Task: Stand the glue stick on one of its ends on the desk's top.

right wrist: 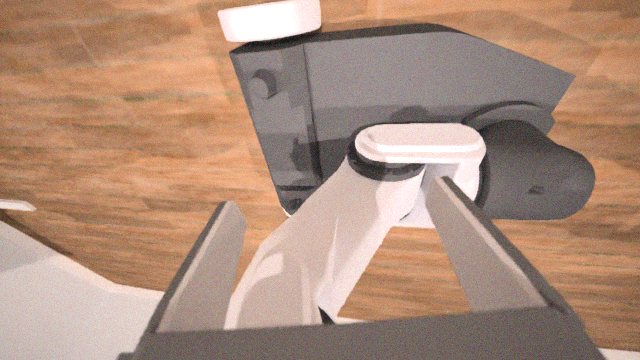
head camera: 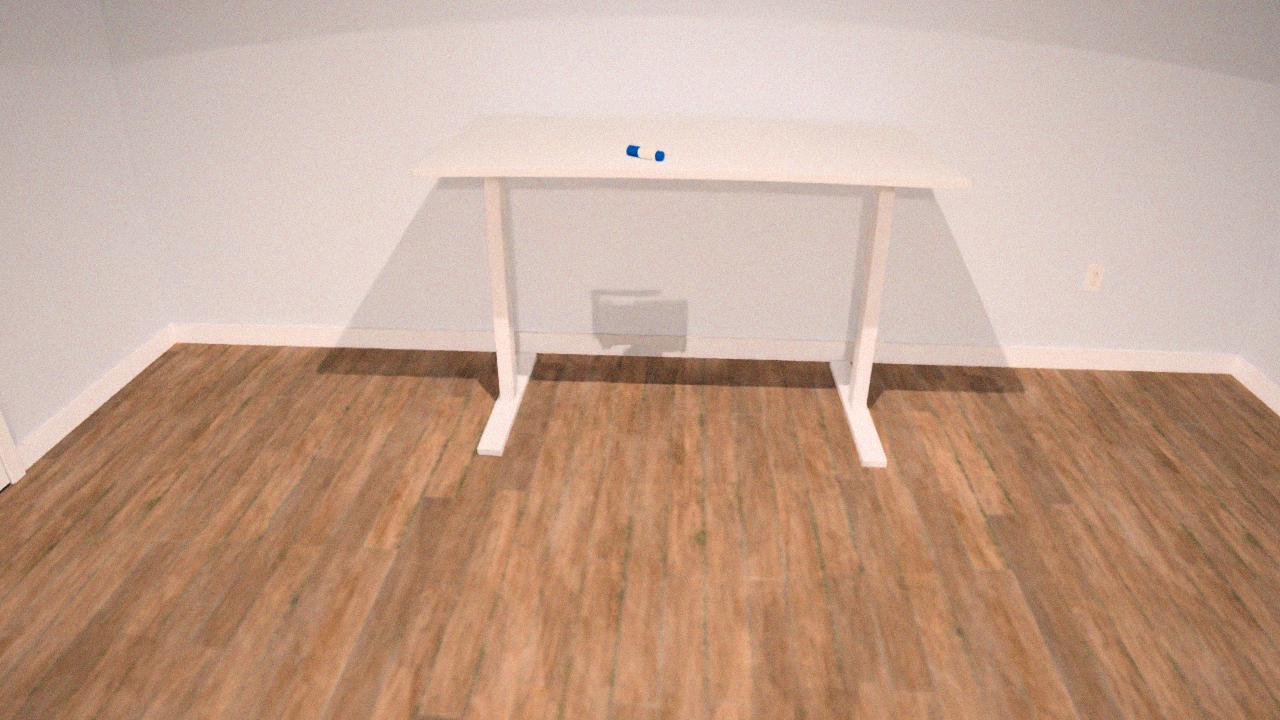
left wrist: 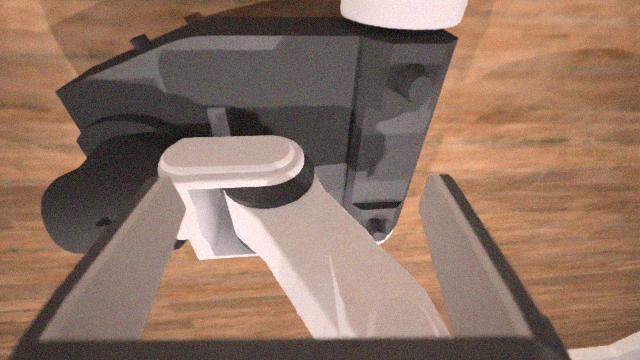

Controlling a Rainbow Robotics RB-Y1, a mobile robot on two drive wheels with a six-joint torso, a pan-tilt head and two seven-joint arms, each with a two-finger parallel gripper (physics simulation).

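Frame: origin at the robot's base, x ahead, y left, z up, level; metres.
Where they show: left gripper, fingertip midpoint: [left wrist: 301,191]; right gripper, fingertip midpoint: [right wrist: 331,201].
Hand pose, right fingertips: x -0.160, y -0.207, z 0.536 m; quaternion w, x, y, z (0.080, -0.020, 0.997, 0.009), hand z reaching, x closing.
After its pixels a point has its place.
The glue stick [head camera: 645,153] {y 0.060, x 2.098, z 0.970 m}, white in the middle with blue ends, lies on its side on the white desk's top [head camera: 787,156] {y -0.347, x 2.180, z 0.952 m}, near the front edge and a little left of the desk's middle in the head view. My left gripper [left wrist: 301,191] {y 0.256, x -0.183, z 0.535 m} is open, with its fingers wide apart and no object between them. My right gripper [right wrist: 331,201] {y -0.207, x -0.160, z 0.536 m} is open in the same way. Both wrist views look down past the fingers at my own base and torso. Neither gripper shows in the head view, and the desk stands some way off from me.
The desk has two white legs [head camera: 501,295] {y 0.542, x 2.342, z 0.435 m} [head camera: 872,295] {y -0.685, x 2.316, z 0.469 m} with long feet on the wooden floor [head camera: 662,555] {y -0.007, x 1.569, z 0.001 m}. A pale wall [head camera: 250,179] {y 1.634, x 2.820, z 0.726 m} stands behind it, with a socket [head camera: 1093,276] {y -1.698, x 2.729, z 0.410 m} at the right. My dark wheeled base [left wrist: 260,70] {y 0.176, x -0.234, z 0.170 m} [right wrist: 380,70] {y -0.172, x -0.217, z 0.170 m} shows in both wrist views.
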